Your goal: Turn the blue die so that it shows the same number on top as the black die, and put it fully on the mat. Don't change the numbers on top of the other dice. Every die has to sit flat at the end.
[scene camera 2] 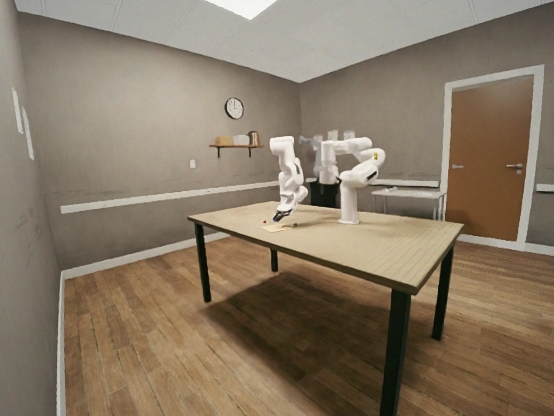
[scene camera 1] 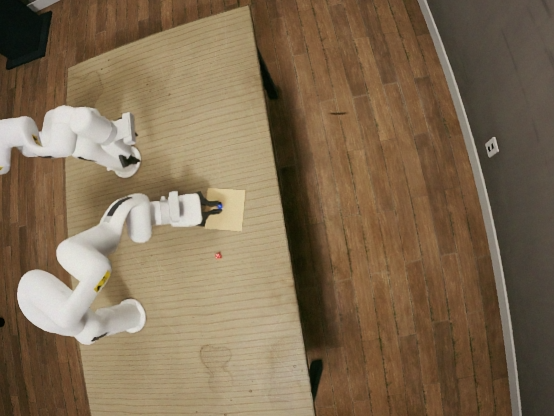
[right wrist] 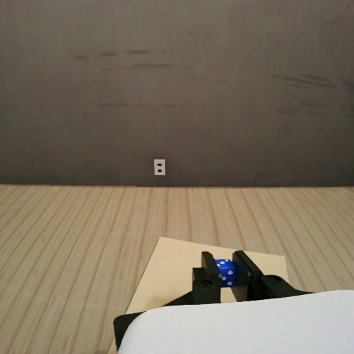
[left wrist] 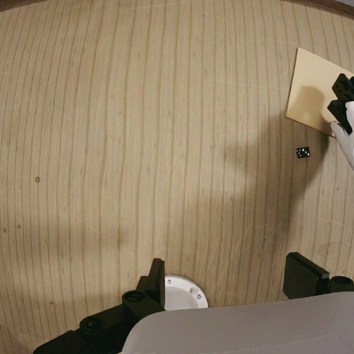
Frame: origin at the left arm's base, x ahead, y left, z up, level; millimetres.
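Where they show: left gripper, fingertip midpoint: (scene camera 2: 328,194) (scene camera 1: 135,149); right gripper, fingertip midpoint: (scene camera 2: 274,220) (scene camera 1: 221,207); left arm's base, origin of the base link: (scene camera 2: 348,222); right arm's base, origin of the base link: (scene camera 1: 131,315).
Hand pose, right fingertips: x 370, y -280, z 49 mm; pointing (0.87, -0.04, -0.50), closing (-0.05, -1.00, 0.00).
Note:
Each offset is from my right fingertips to the centre of the thing. Level surfaces: height alone.
The blue die {dy +0, dx -4, dz +2 mm} (scene camera 1: 220,205) (right wrist: 227,276) is between the fingers of my right gripper (scene camera 1: 219,208) (scene camera 2: 277,218) (right wrist: 220,269), which is shut on it and holds it above the mat {dy +0, dx -6, dz -47 mm} (scene camera 1: 234,217) (scene camera 2: 273,229) (left wrist: 306,75) (right wrist: 162,265). The right gripper is tilted, its fingers slanting outward. White pips show on two faces of the blue die in the right wrist view. The black die {dy +62, dx -112, dz -41 mm} (scene camera 2: 295,224) (left wrist: 303,152) lies on the table just off the mat; three pips seem to show on its top. The red die {dy -152, dx -56, dz -41 mm} (scene camera 1: 218,255) (scene camera 2: 265,221) lies on the table. My left gripper (left wrist: 226,276) is open and empty, away from the mat.
The wooden table {dz -49 mm} (scene camera 1: 170,115) (scene camera 2: 345,245) (left wrist: 150,150) (right wrist: 60,240) carries both arms. The right arm's gripper hides the black die in scene camera 1. A round white arm base (left wrist: 185,295) shows between the left fingers. The mat lies near the table's far edge from the bases.

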